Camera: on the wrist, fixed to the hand. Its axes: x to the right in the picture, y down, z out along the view.
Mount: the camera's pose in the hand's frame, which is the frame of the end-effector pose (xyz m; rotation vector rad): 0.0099 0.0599 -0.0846 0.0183 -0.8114 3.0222
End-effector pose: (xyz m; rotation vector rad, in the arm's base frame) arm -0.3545 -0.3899 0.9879 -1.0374 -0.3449 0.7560
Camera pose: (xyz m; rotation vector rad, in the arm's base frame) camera -0.3215 -0.4201 0.8939 0.1588 -0.6709 -2.2758
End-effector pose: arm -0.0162 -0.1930 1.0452 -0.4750 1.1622 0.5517
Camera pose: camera -0.1118 -0.1969 1.0042 -1.7358 -0.0470 -2.3719
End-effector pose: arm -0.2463 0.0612 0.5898 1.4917 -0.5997 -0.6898
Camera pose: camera -0.1749 0.1091 0.6486 -0.8961 -2.2120 1.2399
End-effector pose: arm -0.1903 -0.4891 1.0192 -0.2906 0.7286 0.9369
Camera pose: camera -0.2726 -0.4928 0.9554 -1.1725 0.1986 -2.1631
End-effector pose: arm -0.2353 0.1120 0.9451 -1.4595 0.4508 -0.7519
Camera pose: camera -0.2760 0.0413 0.8804 0.2709 1.1517 2.0437
